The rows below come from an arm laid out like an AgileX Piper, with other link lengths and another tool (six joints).
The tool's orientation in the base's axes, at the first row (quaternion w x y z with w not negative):
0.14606 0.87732 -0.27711 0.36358
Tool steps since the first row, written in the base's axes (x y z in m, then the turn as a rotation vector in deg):
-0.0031 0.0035 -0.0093 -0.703 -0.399 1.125
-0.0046 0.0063 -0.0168 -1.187 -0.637 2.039
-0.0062 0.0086 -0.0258 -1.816 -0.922 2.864
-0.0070 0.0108 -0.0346 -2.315 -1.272 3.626
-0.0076 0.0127 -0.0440 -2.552 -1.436 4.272
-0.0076 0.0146 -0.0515 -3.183 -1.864 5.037
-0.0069 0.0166 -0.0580 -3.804 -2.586 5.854
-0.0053 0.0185 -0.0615 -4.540 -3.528 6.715
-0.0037 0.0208 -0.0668 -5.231 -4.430 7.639
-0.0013 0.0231 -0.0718 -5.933 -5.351 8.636
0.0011 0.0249 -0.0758 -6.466 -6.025 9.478
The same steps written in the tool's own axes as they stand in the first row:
-0.0098 -0.0015 0.0031 0.551 0.799 -0.988
-0.0171 -0.0033 0.0062 1.017 1.327 -1.782
-0.0254 -0.0047 0.0105 1.352 1.974 -2.574
-0.0331 -0.0064 0.0151 1.743 2.592 -3.220
-0.0409 -0.0081 0.0204 2.131 2.900 -3.724
-0.0470 -0.0101 0.0248 2.477 3.660 -4.410
-0.0520 -0.0124 0.0287 2.977 4.653 -4.992
-0.0543 -0.0151 0.0312 3.526 5.893 -5.567
-0.0581 -0.0182 0.0347 4.130 7.078 -6.179
-0.0612 -0.0217 0.0385 4.789 8.289 -6.839
-0.0633 -0.0248 0.0417 5.340 9.192 -7.411

